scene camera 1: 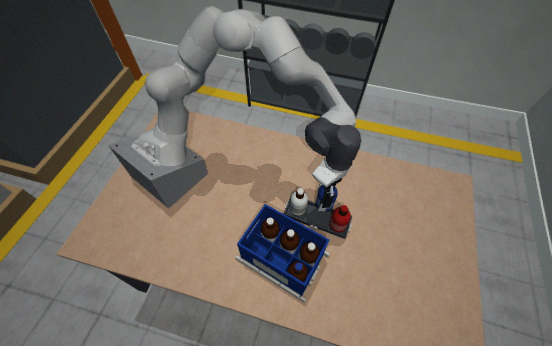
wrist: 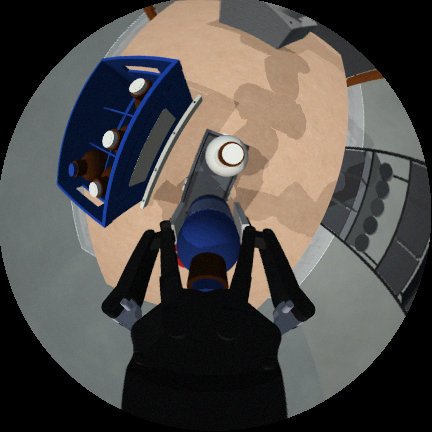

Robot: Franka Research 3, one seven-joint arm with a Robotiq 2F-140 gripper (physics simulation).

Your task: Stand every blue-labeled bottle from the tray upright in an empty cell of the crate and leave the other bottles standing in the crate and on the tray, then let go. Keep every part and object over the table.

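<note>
My gripper (scene camera 1: pixel 326 201) (wrist: pixel 208 209) is shut on the blue bottle (scene camera 1: pixel 320 195) (wrist: pixel 209 242), one finger on each side of its body. The bottle is roughly upright, over the back part of the dark tray (scene camera 1: pixel 319 218) (wrist: pixel 200 175), and looks slightly raised. A white bottle (scene camera 1: pixel 298 204) (wrist: pixel 216 165) stands at the tray's left end in the scene view, and a red bottle (scene camera 1: pixel 340 221) (wrist: pixel 180 258) at its right end. The blue crate (scene camera 1: pixel 247 254) (wrist: pixel 177 95) holds three white-capped brown bottles in its back row and a blue-capped brown bottle (scene camera 1: pixel 298 270) (wrist: pixel 92 166) at front right. Its front left and front middle cells are empty.
The crate stands close in front of the tray on the tabletop (scene camera 1: pixel 395 240) (wrist: pixel 280 170), with pale rails (scene camera 1: pixel 272 280) (wrist: pixel 172 140) along its long sides. The grey robot base (scene camera 1: pixel 167 182) is at the left. A shelf rack stands behind the table.
</note>
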